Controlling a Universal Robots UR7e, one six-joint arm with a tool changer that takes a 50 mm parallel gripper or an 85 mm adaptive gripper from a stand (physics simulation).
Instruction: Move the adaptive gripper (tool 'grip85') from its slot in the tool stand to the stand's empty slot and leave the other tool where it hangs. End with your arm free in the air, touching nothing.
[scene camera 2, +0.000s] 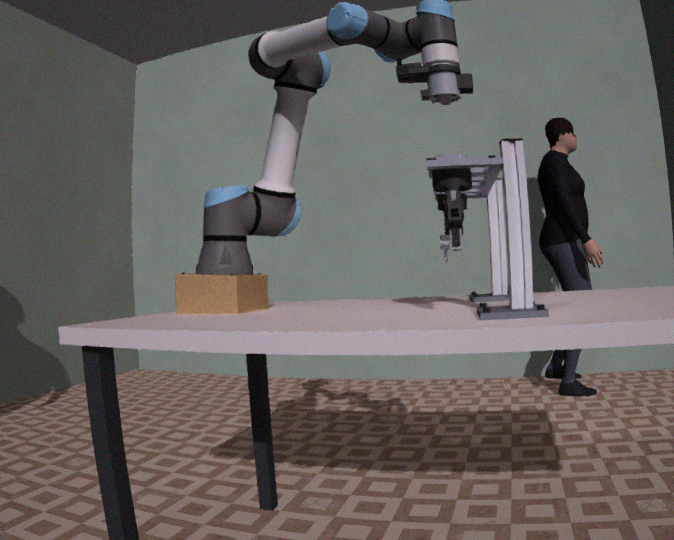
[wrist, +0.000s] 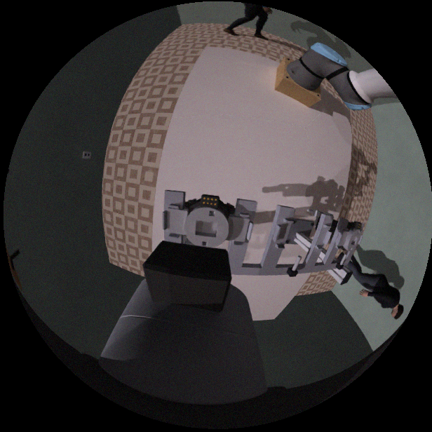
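Pixels of known places: hand, tool point: (scene camera 2: 444, 98); arm's base, link origin: (scene camera 2: 224, 274).
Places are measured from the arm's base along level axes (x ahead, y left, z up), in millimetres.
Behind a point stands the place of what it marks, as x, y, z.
Observation:
The arm's bare tool coupling (scene camera 2: 444, 92) @(655, -132, 326) is raised above the tool stand (scene camera 2: 516, 225) @(771, -129, 63) (wrist: 271, 242), with a gap below it and no tool on it. The adaptive gripper (scene camera 2: 452, 202) (wrist: 206, 226) hangs upright in an end slot, its round top plate facing up between two prongs. Its fingers point down; their opening cannot be made out. The other tool (wrist: 352, 239) hangs in the slot at the far end, mostly hidden behind the adaptive gripper in the scene view. The middle slot between them holds no tool.
The stand's uprights and feet (scene camera 2: 511, 312) @(766, -191, -86) are on the table (scene camera 2: 348, 331) @(543, -354, -97). The arm's base is on a wooden block (scene camera 2: 222, 292) @(56, -76, -44) (wrist: 295, 92). A person (scene camera 2: 565, 225) (wrist: 377, 285) stands behind the stand; another person's legs (wrist: 250, 22) show at the wrist view's top.

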